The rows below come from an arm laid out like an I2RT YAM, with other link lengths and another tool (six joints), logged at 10 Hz.
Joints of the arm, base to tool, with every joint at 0 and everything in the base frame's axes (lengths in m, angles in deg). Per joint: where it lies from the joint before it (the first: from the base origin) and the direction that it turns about. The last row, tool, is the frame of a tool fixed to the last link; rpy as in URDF.
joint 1: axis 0 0 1 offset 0 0 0.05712
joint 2: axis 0 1 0 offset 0.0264 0.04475 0.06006
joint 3: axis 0 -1 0 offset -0.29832 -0.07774 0
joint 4: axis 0 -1 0 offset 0.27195 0.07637 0.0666
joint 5: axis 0 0 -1 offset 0.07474 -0.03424 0.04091
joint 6: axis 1 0 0 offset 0.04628 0 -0.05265
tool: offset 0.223 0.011 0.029 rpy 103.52 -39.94 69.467
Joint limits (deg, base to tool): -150..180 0..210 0..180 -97..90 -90..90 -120..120
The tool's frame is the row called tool.
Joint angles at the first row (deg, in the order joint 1, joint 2, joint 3, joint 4, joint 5, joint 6):
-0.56 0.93 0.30 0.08 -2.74 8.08
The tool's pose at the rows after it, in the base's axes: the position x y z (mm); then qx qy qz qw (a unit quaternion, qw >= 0):
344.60, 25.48, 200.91, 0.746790, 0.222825, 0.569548, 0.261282
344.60, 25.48, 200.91, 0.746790, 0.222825, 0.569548, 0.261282
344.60, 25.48, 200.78, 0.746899, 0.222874, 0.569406, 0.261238
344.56, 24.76, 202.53, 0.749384, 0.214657, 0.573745, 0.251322
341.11, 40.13, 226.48, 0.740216, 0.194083, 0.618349, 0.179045
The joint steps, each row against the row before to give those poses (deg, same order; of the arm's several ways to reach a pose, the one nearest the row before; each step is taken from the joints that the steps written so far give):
0.00 0.00 -0.01 0.02 -0.01 0.00
0.00 0.00 0.00 0.00 0.00 0.00
0.00 0.00 0.01 -0.03 0.00 0.00
0.01 0.00 -0.01 0.27 -0.01 1.57
-0.01 0.00 0.03 3.89 -4.27 8.59

